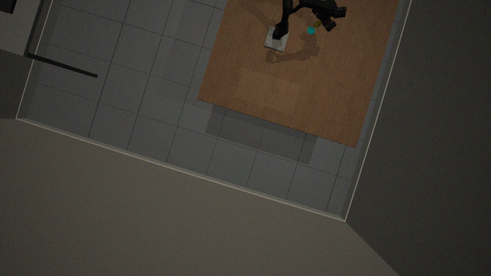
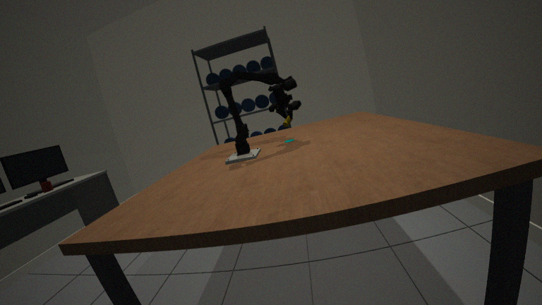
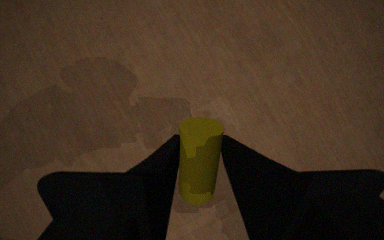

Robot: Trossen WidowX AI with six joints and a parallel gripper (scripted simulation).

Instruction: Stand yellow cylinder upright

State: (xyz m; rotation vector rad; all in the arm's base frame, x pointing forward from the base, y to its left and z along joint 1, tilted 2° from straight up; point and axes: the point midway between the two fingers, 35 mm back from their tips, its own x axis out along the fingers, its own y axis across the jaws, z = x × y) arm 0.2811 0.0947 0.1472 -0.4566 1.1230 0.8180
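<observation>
Right now the cyan circle is 3 cm behind my gripper tip, 2 cm to the right of it and 12 cm below it. The rest, counted from my gripper tip: yellow tall cylinder 1 cm behind, 1 cm to the right, 1 cm below.
</observation>
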